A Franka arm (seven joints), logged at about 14 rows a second.
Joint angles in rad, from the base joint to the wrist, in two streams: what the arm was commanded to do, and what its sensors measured. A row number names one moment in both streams.
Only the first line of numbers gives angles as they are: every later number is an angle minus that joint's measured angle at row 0.
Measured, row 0:
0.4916 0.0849 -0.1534 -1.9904 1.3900 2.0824 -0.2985
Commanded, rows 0 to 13:
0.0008 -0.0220 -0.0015 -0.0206 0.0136 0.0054 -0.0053
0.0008 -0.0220 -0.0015 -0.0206 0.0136 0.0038 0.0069
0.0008 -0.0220 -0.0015 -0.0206 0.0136 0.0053 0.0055
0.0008 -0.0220 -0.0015 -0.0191 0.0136 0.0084 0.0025
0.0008 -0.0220 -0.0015 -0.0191 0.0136 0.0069 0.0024
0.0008 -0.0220 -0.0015 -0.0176 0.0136 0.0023 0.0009
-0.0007 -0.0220 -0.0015 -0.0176 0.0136 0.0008 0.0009
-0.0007 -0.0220 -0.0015 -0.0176 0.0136 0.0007 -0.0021
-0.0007 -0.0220 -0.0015 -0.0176 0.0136 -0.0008 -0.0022
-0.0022 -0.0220 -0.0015 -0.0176 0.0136 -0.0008 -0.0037
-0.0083 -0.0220 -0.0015 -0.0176 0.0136 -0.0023 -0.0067
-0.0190 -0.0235 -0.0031 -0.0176 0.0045 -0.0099 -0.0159
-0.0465 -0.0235 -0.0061 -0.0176 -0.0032 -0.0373 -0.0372
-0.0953 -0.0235 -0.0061 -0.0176 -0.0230 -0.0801 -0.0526
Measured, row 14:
-0.0208 -0.0072 -0.0053 -0.0063 -0.0048 -0.0104 -0.0115
